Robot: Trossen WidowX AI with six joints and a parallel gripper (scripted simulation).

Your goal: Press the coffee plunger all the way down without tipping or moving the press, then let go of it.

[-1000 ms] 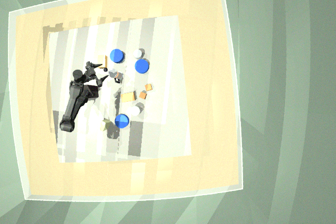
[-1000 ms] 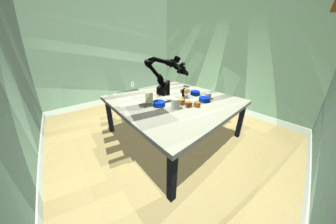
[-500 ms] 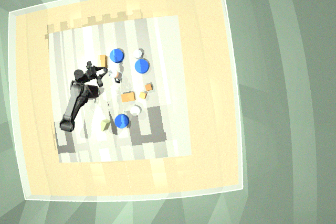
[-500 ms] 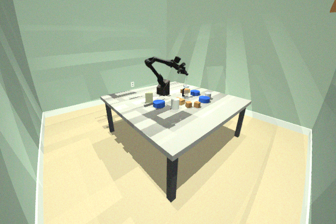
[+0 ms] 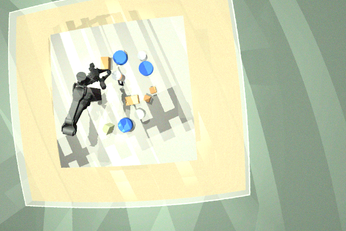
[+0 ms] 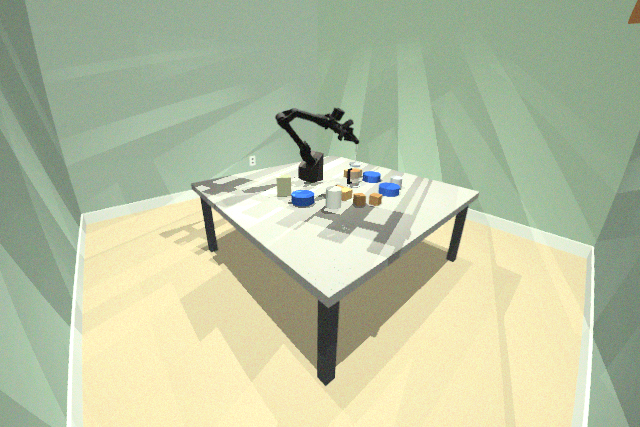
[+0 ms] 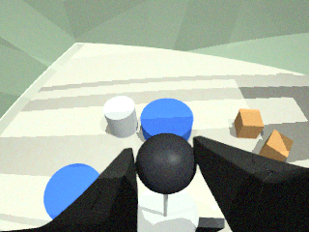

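My gripper tip is now 140 mm above the coffee press and 20 mm to the left of it. Round my gripper tip: white cylinder 320 mm to the right, 230 mm below, 160 mm ahead; pale box 440 mm to the right, 230 mm below, 130 mm behind; grey cylinder 250 mm below, 180 mm ahead, 170 mm to the left.
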